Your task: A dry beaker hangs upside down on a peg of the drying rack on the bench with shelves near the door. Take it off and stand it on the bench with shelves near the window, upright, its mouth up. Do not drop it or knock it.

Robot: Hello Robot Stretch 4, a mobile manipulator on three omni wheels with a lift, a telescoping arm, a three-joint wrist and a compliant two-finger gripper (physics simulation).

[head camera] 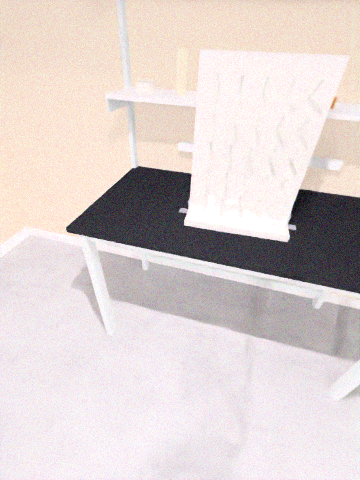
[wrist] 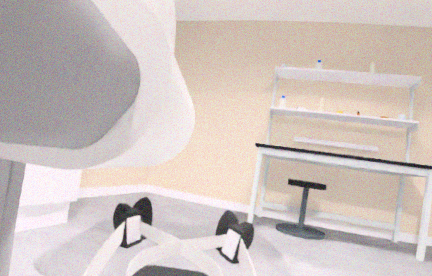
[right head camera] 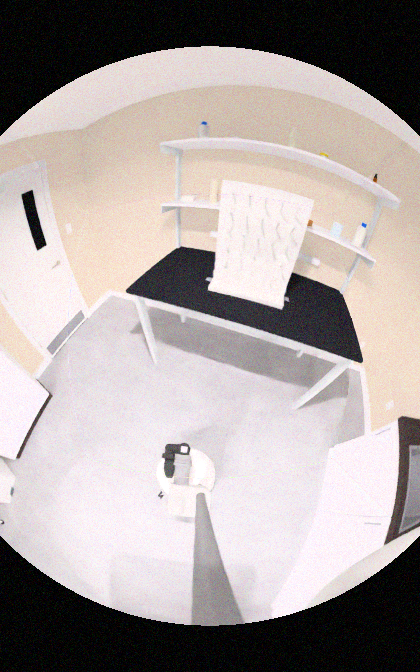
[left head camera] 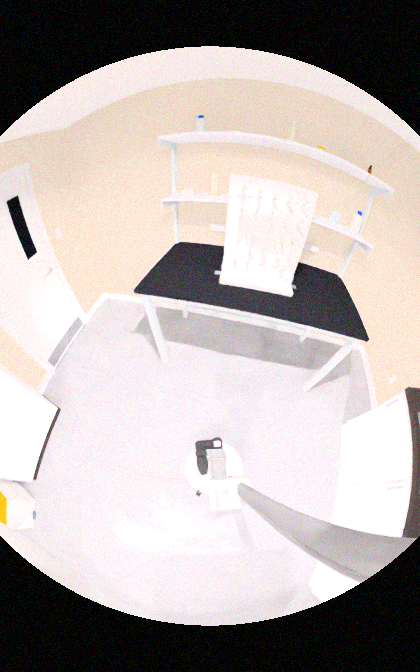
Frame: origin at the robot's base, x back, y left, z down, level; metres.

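Seen in the pictures: gripper, fingertip midpoint: (wrist: 185,220).
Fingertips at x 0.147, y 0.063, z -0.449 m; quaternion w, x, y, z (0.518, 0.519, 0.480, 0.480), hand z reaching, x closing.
Observation:
A point is followed by its place in that frame.
The tall white drying rack (head camera: 260,125) {x -1.054, y -0.315, z -1.309 m} (left head camera: 267,235) (right head camera: 260,240) stands on the black-topped bench with shelves (head camera: 135,210) {x -1.118, y 0.190, z -0.886 m} (left head camera: 180,270) (right head camera: 175,275) near the door. Its pegs show as faint grey marks. The clear beaker cannot be picked out against the white rack. My gripper (wrist: 185,220) {x 0.147, y 0.063, z -0.449 m} is open in the wrist view, its two dark fingertips wide apart with nothing between them. It is away from the rack, above the floor. Another bench with shelves (wrist: 345,161) {x 2.165, y 1.170, z -0.680 m} stands across the room in the wrist view; the window does not show.
Bottles and small vessels stand on the shelves over both benches. A stool (wrist: 302,205) {x 2.448, y 0.944, z -0.230 m} stands at the far bench. The door (left head camera: 30,300) (right head camera: 55,280) and a white cabinet (left head camera: 25,430) (right head camera: 17,410) are at the left. A dark-topped counter cabinet (left head camera: 375,450) (right head camera: 360,480) is at the right.

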